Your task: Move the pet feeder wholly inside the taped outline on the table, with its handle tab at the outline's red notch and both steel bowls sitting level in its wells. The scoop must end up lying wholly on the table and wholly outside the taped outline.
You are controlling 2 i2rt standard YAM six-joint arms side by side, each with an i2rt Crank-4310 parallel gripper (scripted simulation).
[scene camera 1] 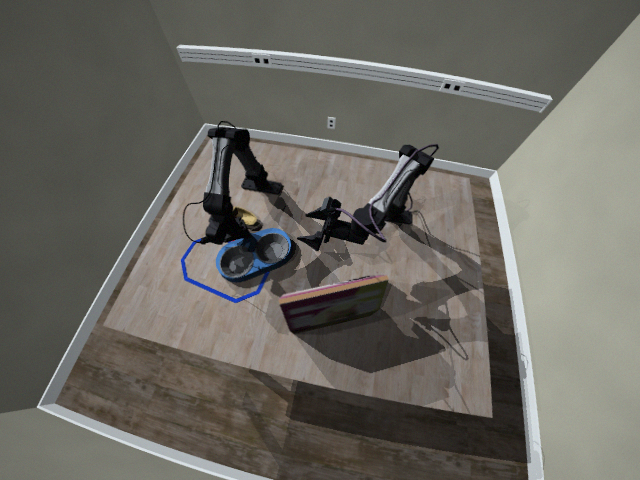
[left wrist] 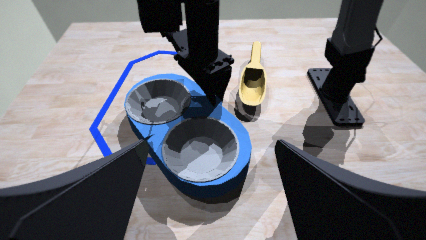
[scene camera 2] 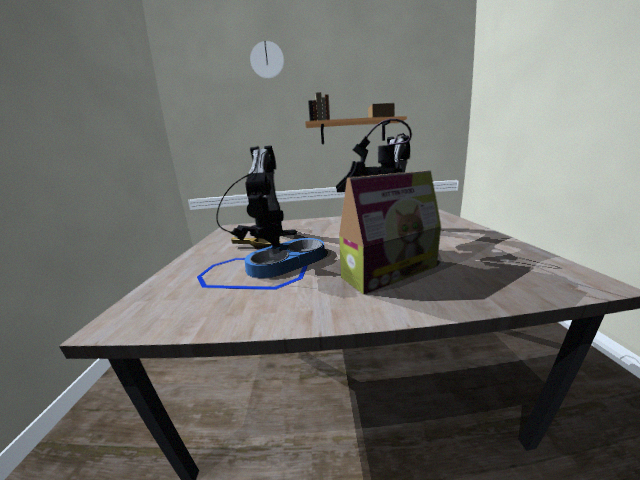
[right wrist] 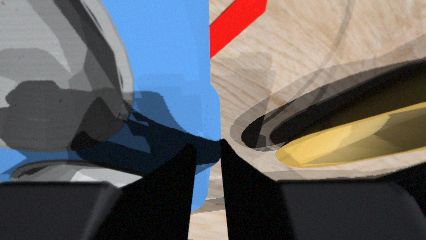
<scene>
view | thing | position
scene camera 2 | blue pet feeder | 295,260
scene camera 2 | kitten food bag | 390,228
</scene>
